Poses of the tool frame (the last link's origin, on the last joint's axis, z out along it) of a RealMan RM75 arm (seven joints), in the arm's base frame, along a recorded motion.
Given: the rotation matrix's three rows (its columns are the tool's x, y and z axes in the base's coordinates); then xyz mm. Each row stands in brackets.
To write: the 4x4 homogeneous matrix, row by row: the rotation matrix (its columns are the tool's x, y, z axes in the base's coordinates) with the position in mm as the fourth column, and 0 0 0 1 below. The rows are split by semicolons. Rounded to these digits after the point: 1 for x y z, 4 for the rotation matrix.
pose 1, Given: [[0.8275, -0.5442, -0.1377], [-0.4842, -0.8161, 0.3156], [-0.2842, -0.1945, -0.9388]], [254.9, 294.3, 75.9]
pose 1, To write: 0.8275, -0.5442, -0.1377, 254.9; -0.4842, -0.8161, 0.3156, 294.3; -0.2842, -0.1945, -0.9388, 75.9; 0, 0, 0, 1
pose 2, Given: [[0.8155, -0.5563, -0.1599], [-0.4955, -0.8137, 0.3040], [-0.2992, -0.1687, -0.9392]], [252.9, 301.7, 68.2]
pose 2, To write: 0.8155, -0.5563, -0.1599, 252.9; -0.4955, -0.8137, 0.3040, 301.7; -0.2992, -0.1687, -0.9392, 68.2; 0, 0, 0, 1
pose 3, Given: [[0.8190, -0.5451, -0.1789], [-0.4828, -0.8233, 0.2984], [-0.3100, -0.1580, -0.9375]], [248.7, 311.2, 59.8]
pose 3, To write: 0.8190, -0.5451, -0.1789, 248.7; -0.4828, -0.8233, 0.2984, 311.2; -0.3100, -0.1580, -0.9375, 59.8; 0, 0, 0, 1
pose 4, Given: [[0.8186, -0.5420, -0.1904], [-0.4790, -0.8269, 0.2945], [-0.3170, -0.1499, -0.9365]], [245.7, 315.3, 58.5]
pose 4, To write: 0.8186, -0.5420, -0.1904, 245.7; -0.4790, -0.8269, 0.2945, 315.3; -0.3170, -0.1499, -0.9365, 58.5; 0, 0, 0, 1
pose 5, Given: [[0.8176, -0.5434, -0.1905], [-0.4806, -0.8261, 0.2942], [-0.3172, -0.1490, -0.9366]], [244.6, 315.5, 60.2]
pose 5, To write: 0.8176, -0.5434, -0.1905, 244.6; -0.4806, -0.8261, 0.2942, 315.5; -0.3172, -0.1490, -0.9366, 60.2; 0, 0, 0, 1
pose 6, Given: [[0.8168, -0.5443, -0.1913], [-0.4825, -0.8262, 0.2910], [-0.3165, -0.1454, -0.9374]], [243.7, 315.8, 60.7]
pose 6, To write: 0.8168, -0.5443, -0.1913, 243.7; -0.4825, -0.8262, 0.2910, 315.8; -0.3165, -0.1454, -0.9374, 60.7; 0, 0, 0, 1
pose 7, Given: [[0.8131, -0.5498, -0.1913], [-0.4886, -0.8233, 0.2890], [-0.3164, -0.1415, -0.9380]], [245.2, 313.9, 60.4]
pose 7, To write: 0.8131, -0.5498, -0.1913, 245.2; -0.4886, -0.8233, 0.2890, 313.9; -0.3164, -0.1415, -0.9380, 60.4; 0, 0, 0, 1
